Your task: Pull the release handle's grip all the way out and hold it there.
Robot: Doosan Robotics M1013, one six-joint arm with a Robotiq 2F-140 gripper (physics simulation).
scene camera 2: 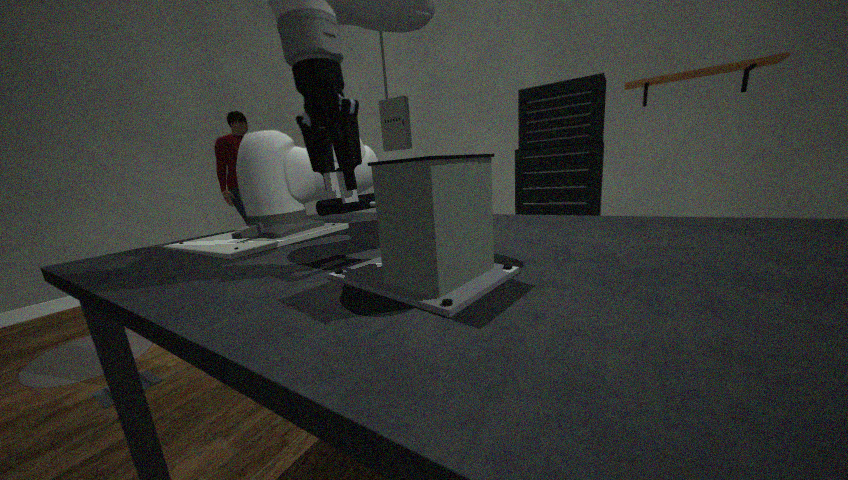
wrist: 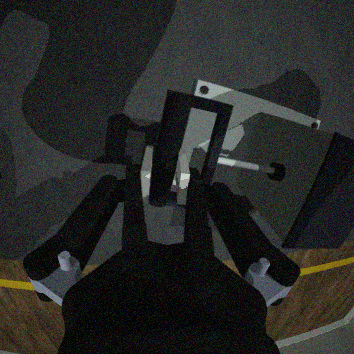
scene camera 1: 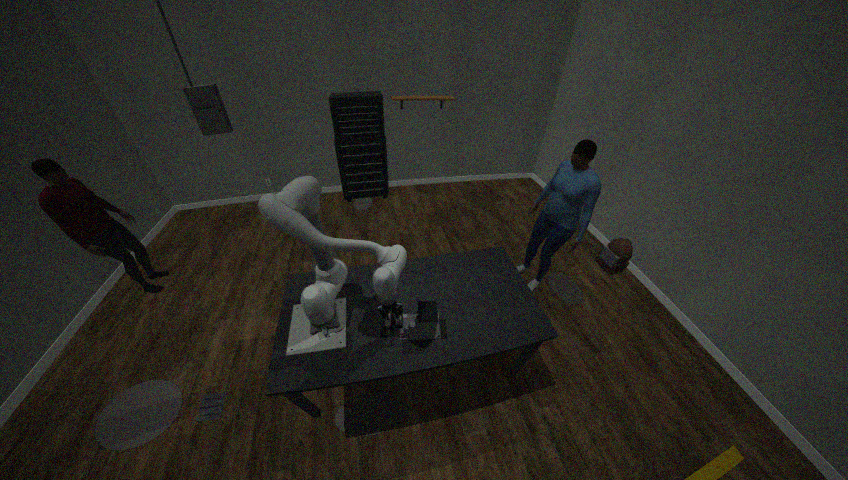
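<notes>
The release handle's grip (scene camera 2: 333, 206) (wrist: 172, 125) is a black bar on a black rectangular frame. It stands out from the grey box-shaped housing (scene camera 1: 426, 311) (scene camera 2: 434, 228) (wrist: 280, 135). In the wrist view a pale rod (wrist: 241, 163) shows between the frame and a dark round collar (wrist: 276, 171) on the housing; how much travel is left cannot be told. My gripper (scene camera 1: 390, 322) (scene camera 2: 340, 189) (wrist: 164, 158) points down and is shut on the grip, with a pale fingertip pad on each side of the bar. The far end of the frame is partly hidden by the housing in scene camera 2.
The housing's light base plate (scene camera 2: 476, 291) (wrist: 260, 103) is bolted to the dark table (scene camera 1: 476, 285) (scene camera 2: 624, 333). The arm's white mounting plate (scene camera 1: 297, 339) (scene camera 2: 208, 246) is beside it. A person in blue (scene camera 1: 568, 196) and one in red (scene camera 1: 77, 208) (scene camera 2: 226, 157) stand off the table.
</notes>
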